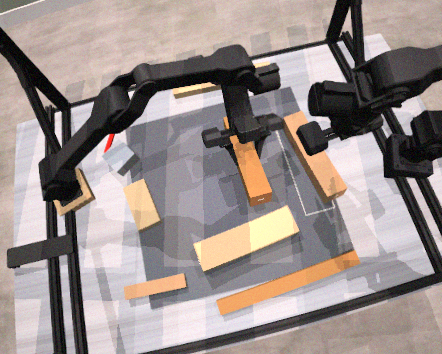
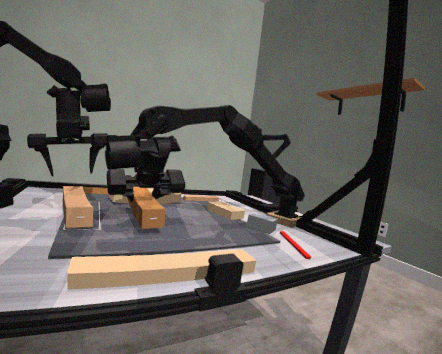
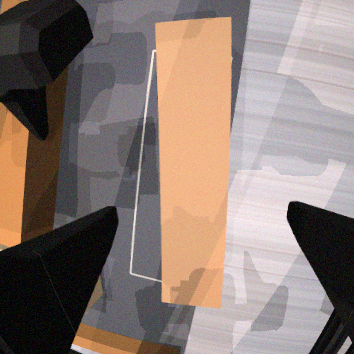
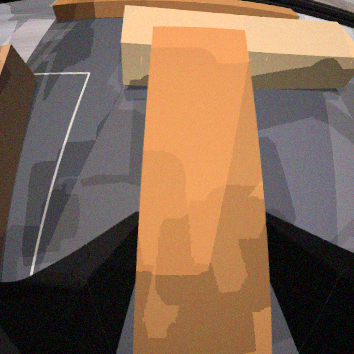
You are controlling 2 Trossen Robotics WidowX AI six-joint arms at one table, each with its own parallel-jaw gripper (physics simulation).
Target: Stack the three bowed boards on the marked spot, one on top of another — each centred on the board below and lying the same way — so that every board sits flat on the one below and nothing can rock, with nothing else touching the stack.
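Places are measured from the left arm's base along level axes (x right, y ahead, z up), in centimetres.
Pixels of known places: left gripper, fingertip midpoint: [image 2: 72, 175] [image 3: 202, 212]; right gripper, fingertip midpoint: [image 1: 247, 162] [image 2: 141, 200] [image 3: 21, 134] [image 4: 198, 219]; left arm's base, origin of the base link: [image 1: 412, 153]; right arm's base, origin of the base link: [image 1: 68, 191] [image 2: 286, 215].
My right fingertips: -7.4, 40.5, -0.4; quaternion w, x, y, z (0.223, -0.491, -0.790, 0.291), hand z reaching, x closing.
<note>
For each thing: its middle in the pictures, then the offset to it from my right fingertips, as dx, dy, dz. "*": a spot on its surface instead. Level surfaces: height alone.
- second orange board, body centre: [image 4: 199, 249] [image 3: 20, 120] [image 1: 246, 157] [image 2: 142, 200] +1.3, +0.6, +0.2
- dark mat, its level: dz -4.8
- pale wide board, body centre: [image 4: 244, 43] [image 1: 247, 238] [image 2: 146, 193] -18.2, -2.1, -1.9
- long orange plank, body centre: [image 4: 179, 5] [image 3: 71, 331] [image 1: 288, 282] -26.6, -12.8, -4.0
- short orange board, surface spot: [image 1: 154, 286] * -32.2, +17.8, -3.2
- pale short board, body centre: [image 1: 142, 205] [image 2: 225, 210] -13.4, +25.3, -3.4
- grey block, body centre: [image 1: 120, 157] [image 2: 262, 222] -1.2, +34.6, -3.1
- red stick, body centre: [image 2: 293, 243] [image 1: 114, 126] +9.1, +40.3, -5.1
An orange board [image 1: 314, 156] [image 2: 76, 207] [image 3: 193, 158] [image 4: 14, 116] lies along the right side of the white marked rectangle [image 1: 290, 168] [image 2: 99, 214] [image 3: 140, 168] [image 4: 60, 154]. My right gripper [image 1: 248, 151] [image 4: 198, 219] is shut on a second orange board [image 1: 255, 175] [image 2: 147, 208] [image 4: 200, 158] [image 3: 12, 168]. It holds this board over the dark mat [image 1: 184, 197], just left of the rectangle and roughly parallel to the first board. A pale wide board [image 1: 248, 237] [image 4: 298, 38] lies on the mat beyond the held board's free end. My left gripper [image 1: 329, 133] [image 2: 70, 159] [image 3: 202, 212] is open and empty, high above the first board.
A long orange plank [image 1: 290, 281] [image 4: 175, 8] and a short orange board [image 1: 154, 286] lie near the front edge. A pale short board [image 1: 141, 204] [image 2: 226, 210], a grey block [image 1: 118, 156] [image 2: 262, 223] and a red stick [image 1: 108, 142] [image 2: 295, 244] lie at the left. A pale long board [image 1: 195, 89] [image 2: 139, 268] lies at the back.
</note>
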